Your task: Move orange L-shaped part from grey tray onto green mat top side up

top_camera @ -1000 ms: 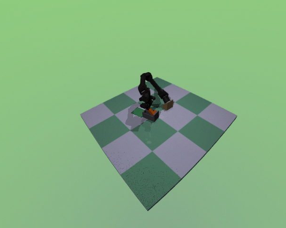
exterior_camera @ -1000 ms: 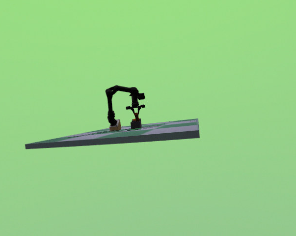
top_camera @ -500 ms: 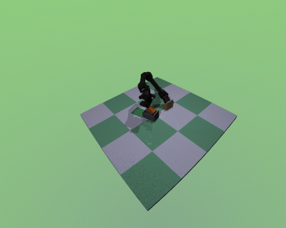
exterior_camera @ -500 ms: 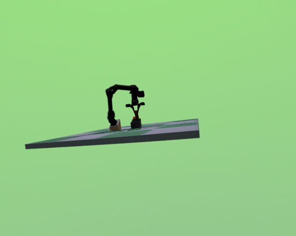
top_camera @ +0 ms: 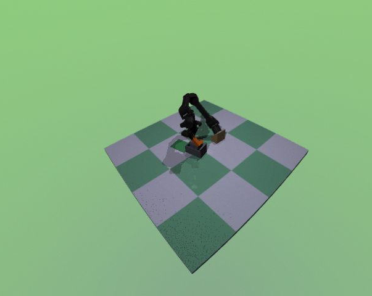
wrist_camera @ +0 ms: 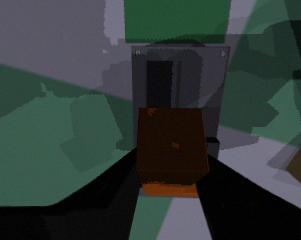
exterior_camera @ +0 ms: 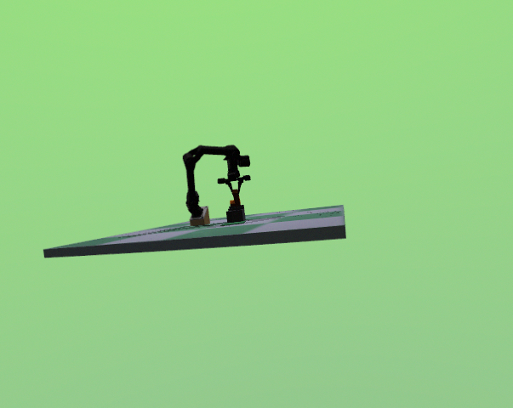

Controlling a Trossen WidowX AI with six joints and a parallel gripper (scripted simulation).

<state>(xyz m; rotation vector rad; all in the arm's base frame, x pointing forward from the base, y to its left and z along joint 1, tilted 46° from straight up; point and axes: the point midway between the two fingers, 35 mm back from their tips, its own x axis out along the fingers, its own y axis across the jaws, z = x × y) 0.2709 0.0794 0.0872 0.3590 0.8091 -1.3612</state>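
My gripper tip is 30 mm short of the green mat, 140 mm to the left of it and 170 mm above it. The rest, counted from my gripper tip: orange L-shaped part: 20 mm behind, 20 mm to the left, 30 mm below.
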